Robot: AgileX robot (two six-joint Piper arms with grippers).
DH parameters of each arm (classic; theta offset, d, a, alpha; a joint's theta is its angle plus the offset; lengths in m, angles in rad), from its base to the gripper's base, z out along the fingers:
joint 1: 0 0.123 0 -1.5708
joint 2: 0.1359 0 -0.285 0
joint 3: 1.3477 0 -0.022 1.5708
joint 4: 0 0.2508 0 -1.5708
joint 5: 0 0 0.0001 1.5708
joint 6: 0 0.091 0 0
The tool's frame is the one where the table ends.
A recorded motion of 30 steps. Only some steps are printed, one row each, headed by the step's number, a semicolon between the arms.
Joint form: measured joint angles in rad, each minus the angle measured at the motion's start. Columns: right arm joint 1, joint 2, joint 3, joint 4, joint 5, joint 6; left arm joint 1, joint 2, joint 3, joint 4, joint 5, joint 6.
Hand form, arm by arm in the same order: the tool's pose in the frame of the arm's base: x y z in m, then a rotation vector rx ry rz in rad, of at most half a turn. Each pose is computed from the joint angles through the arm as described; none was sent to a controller.
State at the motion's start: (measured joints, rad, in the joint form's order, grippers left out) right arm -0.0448 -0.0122 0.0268 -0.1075 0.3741 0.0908; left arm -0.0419 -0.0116 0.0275 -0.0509 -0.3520 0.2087
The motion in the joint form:
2: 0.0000 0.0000 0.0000 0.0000 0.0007 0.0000; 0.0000 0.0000 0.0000 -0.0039 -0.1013 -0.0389
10: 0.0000 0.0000 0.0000 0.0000 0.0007 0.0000; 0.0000 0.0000 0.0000 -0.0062 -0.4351 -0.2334
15: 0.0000 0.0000 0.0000 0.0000 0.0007 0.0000; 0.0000 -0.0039 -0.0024 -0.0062 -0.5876 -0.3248
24: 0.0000 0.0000 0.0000 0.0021 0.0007 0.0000; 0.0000 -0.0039 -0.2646 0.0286 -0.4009 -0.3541
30: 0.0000 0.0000 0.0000 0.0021 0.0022 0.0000; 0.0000 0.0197 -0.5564 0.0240 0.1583 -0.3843
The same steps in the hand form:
2: 0.0523 -0.0059 0.1713 0.0603 1.8705 -0.0741; 0.0447 0.0003 0.2436 0.0632 1.0454 0.0839
10: 0.0523 -0.0059 0.1713 0.0603 1.8705 -0.0741; 0.0255 0.0026 0.2668 -0.0470 0.7129 -0.0879
15: 0.0523 -0.0059 0.1713 0.0603 1.8705 -0.0741; 0.0135 0.0036 0.2758 -0.0748 0.5518 -0.1740
24: 0.0523 -0.0059 0.1713 0.0616 1.8705 -0.0720; -0.0118 0.0019 0.3423 -0.0436 0.4772 -0.1960
30: 0.0523 -0.0059 0.1712 0.0618 1.8720 -0.0721; -0.0254 0.0015 0.3905 -0.0666 0.7681 -0.2297

